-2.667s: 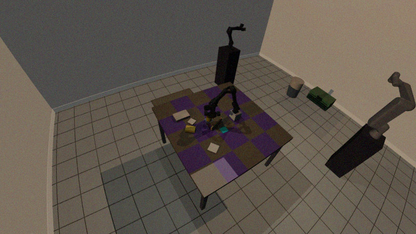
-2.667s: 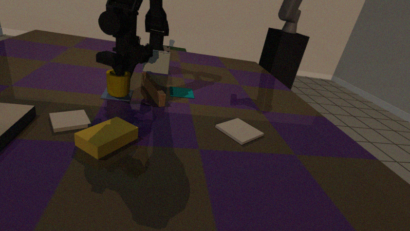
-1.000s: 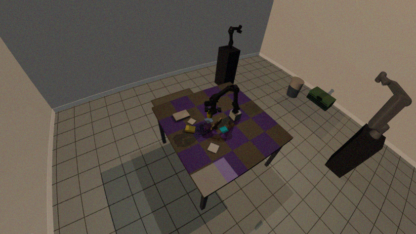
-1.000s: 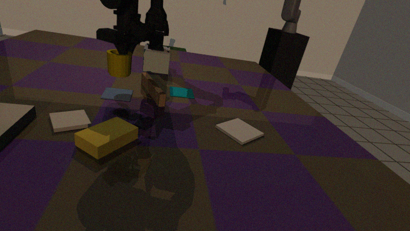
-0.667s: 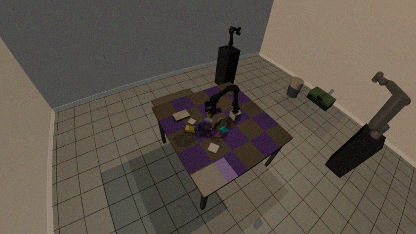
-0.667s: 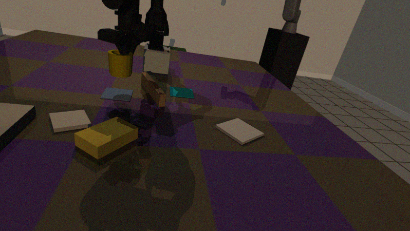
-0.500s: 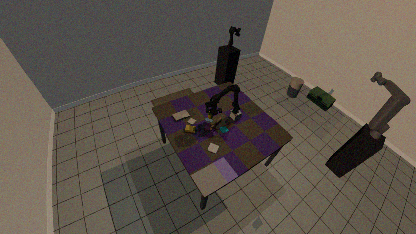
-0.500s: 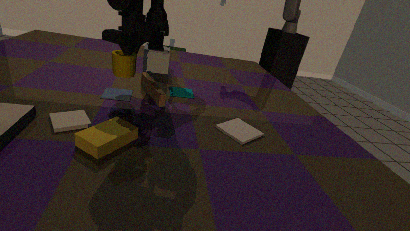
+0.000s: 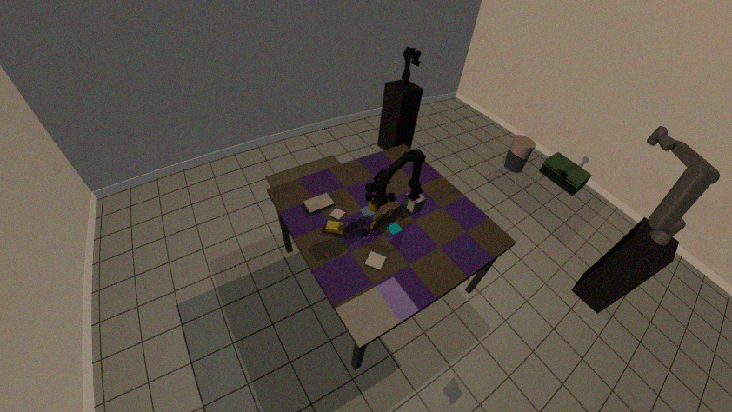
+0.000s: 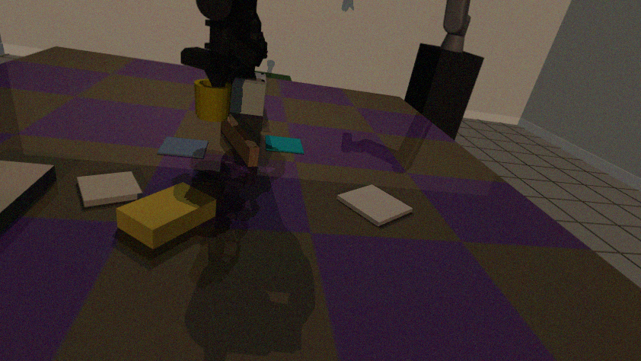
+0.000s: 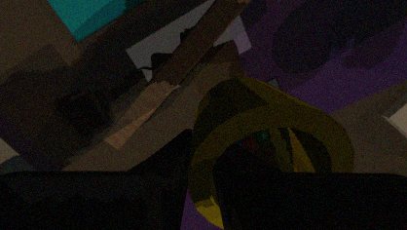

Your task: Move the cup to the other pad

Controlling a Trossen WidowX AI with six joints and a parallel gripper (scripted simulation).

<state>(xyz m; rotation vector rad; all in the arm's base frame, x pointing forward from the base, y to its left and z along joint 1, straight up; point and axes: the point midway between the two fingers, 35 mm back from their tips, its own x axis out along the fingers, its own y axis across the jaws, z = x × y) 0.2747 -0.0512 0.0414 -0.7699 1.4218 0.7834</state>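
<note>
My gripper tip is now 40 mm to the right of the wooden bar and 90 mm above it. Also, from my gripper tip: yellow block: 300 mm ahead, 60 mm to the right, 90 mm below; then blue-grey pad: 30 mm ahead, 70 mm to the right, 110 mm below; then yellow cup: 20 mm ahead, 20 mm to the right.
</note>
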